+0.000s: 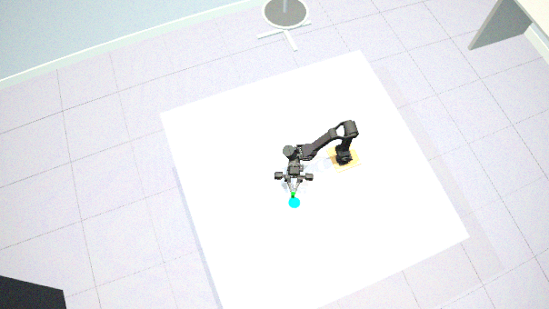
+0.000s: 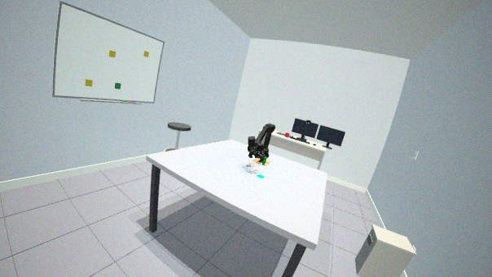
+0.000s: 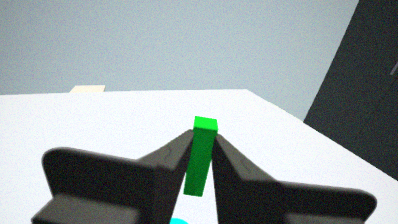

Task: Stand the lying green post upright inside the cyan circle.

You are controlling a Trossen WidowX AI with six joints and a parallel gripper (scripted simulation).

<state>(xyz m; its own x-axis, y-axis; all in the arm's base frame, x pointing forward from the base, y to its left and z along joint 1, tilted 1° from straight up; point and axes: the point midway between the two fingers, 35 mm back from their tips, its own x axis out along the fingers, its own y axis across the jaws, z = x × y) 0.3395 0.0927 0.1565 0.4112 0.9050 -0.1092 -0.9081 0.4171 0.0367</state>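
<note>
The cyan circle is 2 cm behind my gripper tip and 16 cm below it. From my gripper tip the other things lie so: green post: 2 cm below.
</note>
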